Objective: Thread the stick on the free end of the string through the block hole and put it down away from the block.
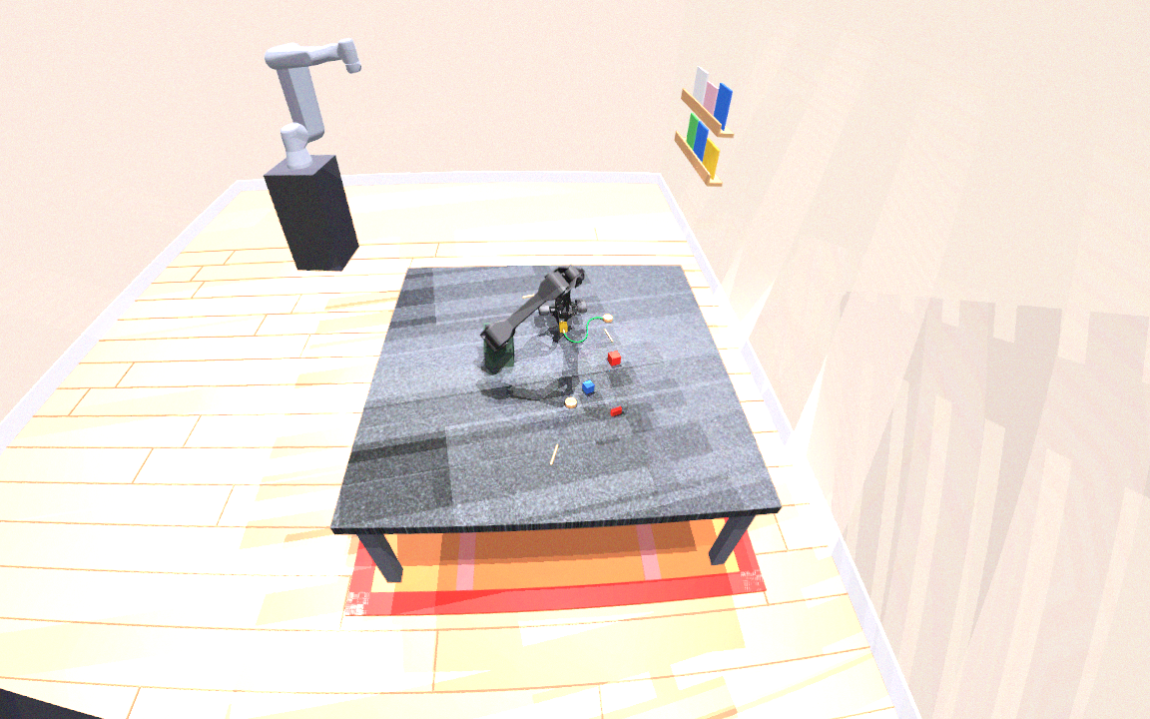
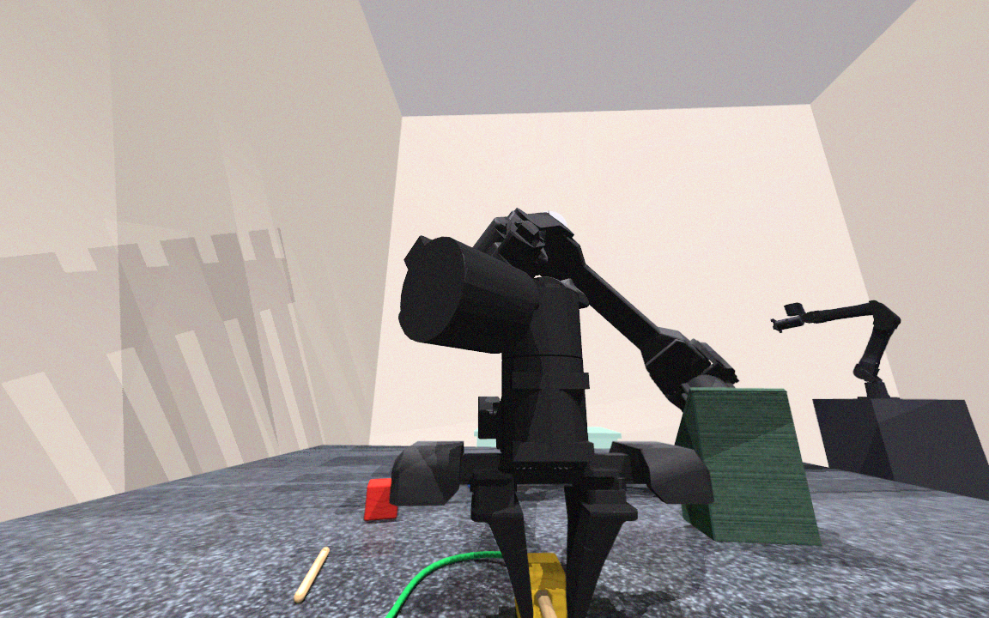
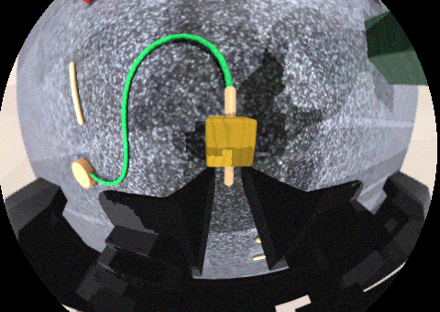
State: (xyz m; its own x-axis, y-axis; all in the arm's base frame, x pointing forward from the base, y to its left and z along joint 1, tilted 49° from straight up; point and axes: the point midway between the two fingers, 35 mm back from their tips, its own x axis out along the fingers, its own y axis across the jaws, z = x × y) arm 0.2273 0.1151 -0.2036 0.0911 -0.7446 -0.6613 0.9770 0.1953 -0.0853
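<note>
Right now the yellow wooden block is 30 mm to the right of my gripper tip, 10 mm ahead of it and 10 mm above it. Round my gripper tip: red cube 200 mm to the right, 200 mm ahead, 10 mm above; then round wooden button 190 mm ahead, 50 mm to the left; then blue cube 350 mm to the right, 110 mm ahead, 10 mm above.
</note>
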